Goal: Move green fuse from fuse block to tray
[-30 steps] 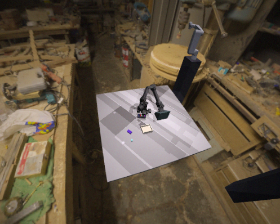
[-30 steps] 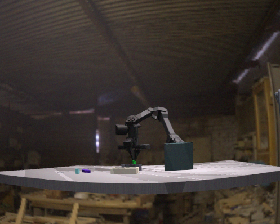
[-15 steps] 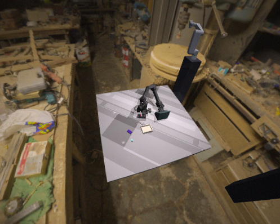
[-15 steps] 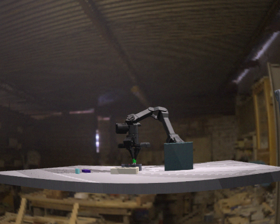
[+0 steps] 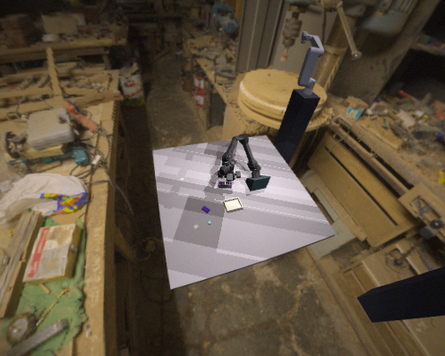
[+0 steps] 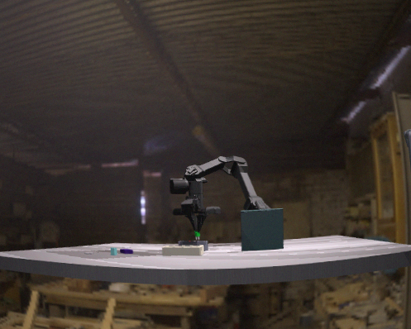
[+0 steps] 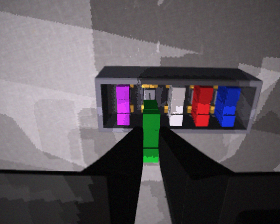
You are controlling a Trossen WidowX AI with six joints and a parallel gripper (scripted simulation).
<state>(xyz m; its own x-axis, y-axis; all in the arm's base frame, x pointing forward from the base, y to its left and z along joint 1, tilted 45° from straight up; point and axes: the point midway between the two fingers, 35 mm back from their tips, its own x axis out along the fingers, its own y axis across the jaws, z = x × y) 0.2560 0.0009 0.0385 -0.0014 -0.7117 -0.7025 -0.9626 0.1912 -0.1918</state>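
My gripper tip is now 20 mm past the purple fuse, 10 mm to the right of it and 50 mm above it. Round my gripper tip: green fuse (10 mm below); then red fuse (40 mm ahead, 10 mm to the right, 50 mm below); then white fuse (20 mm ahead, 50 mm below).
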